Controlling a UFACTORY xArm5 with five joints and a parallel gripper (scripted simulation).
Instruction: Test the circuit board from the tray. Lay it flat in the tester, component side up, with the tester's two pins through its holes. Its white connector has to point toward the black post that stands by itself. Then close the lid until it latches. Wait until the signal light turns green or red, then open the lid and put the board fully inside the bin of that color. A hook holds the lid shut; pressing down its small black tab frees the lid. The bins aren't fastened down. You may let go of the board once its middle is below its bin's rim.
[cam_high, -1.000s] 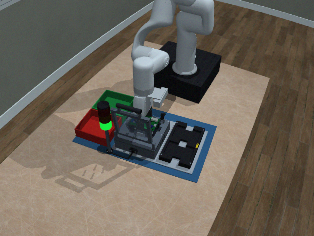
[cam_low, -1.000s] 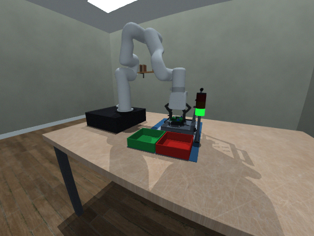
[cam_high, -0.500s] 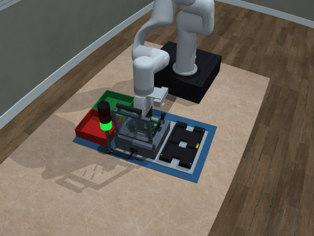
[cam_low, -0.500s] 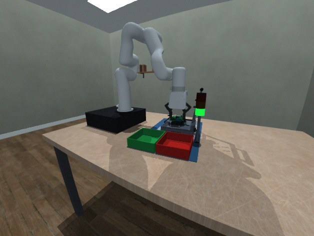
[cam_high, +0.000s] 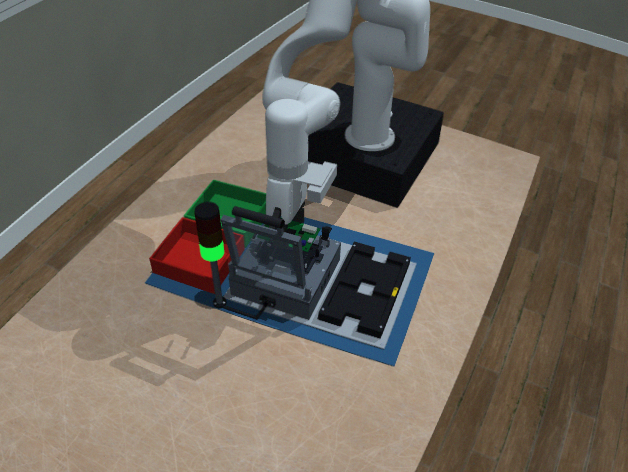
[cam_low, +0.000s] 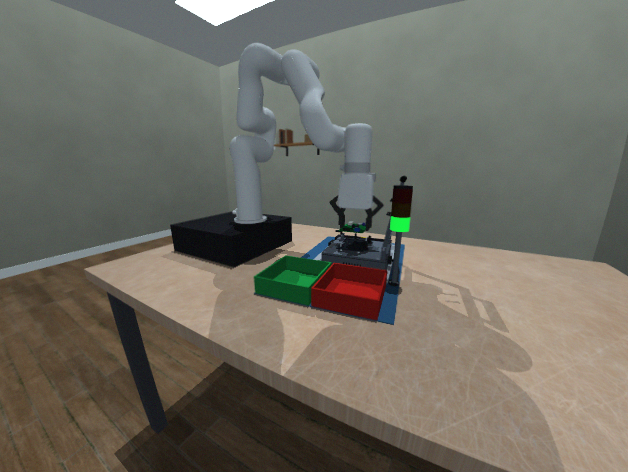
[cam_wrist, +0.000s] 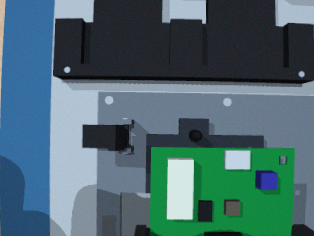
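Right now the green bin is 8 cm behind my hand, 21 cm to the right of it and 12 cm below it. Also, from my hand: lid 11 cm ahead, 2 cm to the left, 5 cm above; then green circuit board 1 cm below; then black latch 7 cm behind, 5 cm to the left, 4 cm below.
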